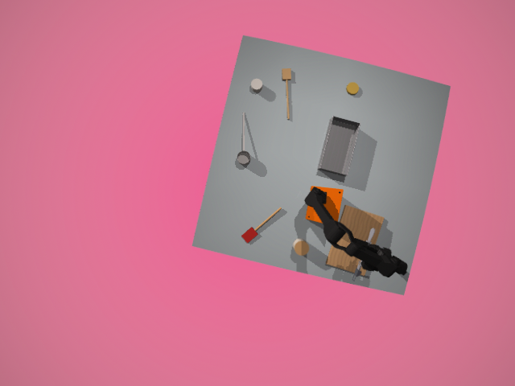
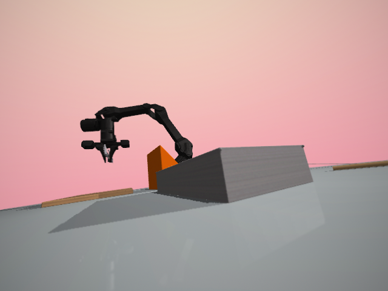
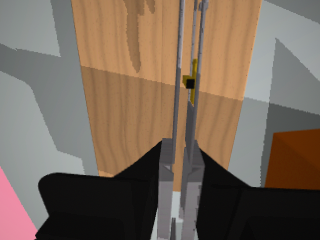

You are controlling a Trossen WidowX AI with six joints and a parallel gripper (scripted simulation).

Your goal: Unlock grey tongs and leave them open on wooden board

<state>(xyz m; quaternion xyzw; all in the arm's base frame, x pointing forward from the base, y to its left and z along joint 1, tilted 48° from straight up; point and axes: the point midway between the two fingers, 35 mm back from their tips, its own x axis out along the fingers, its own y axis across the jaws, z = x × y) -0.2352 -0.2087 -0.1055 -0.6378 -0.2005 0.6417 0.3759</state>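
The wooden board is 13 cm below my gripper tip and 2 cm to the right of it. The rest, counted from my gripper tip: red spatula: 54 cm to the left, 14 cm below, 3 cm ahead; yellow lock tab: 5 cm behind, 4 cm above, 1 cm to the left; grey roasting tin: 52 cm ahead, 13 cm to the left, 11 cm below.
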